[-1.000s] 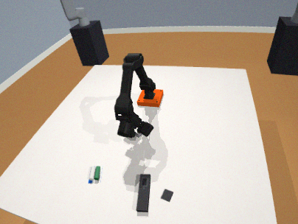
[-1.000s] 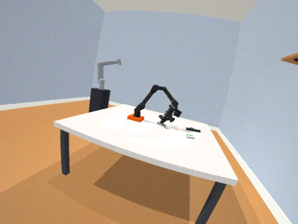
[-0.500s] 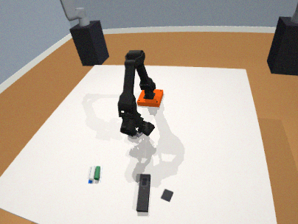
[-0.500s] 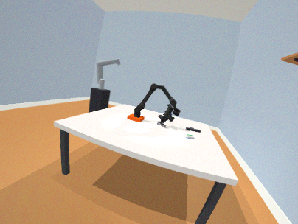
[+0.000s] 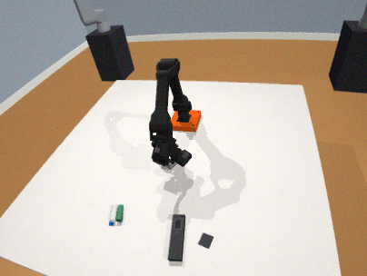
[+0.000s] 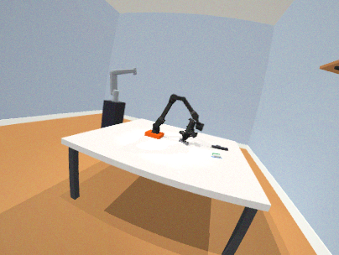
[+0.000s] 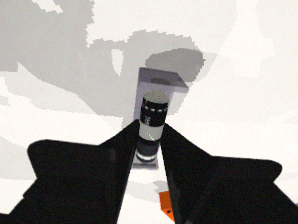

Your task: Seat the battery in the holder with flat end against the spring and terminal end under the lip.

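Right now my gripper tip is 10 mm below the battery. Round my gripper tip: dark square: 320 mm ahead, 210 mm to the left, 10 mm below; then black remote: 340 mm ahead, 120 mm to the left.
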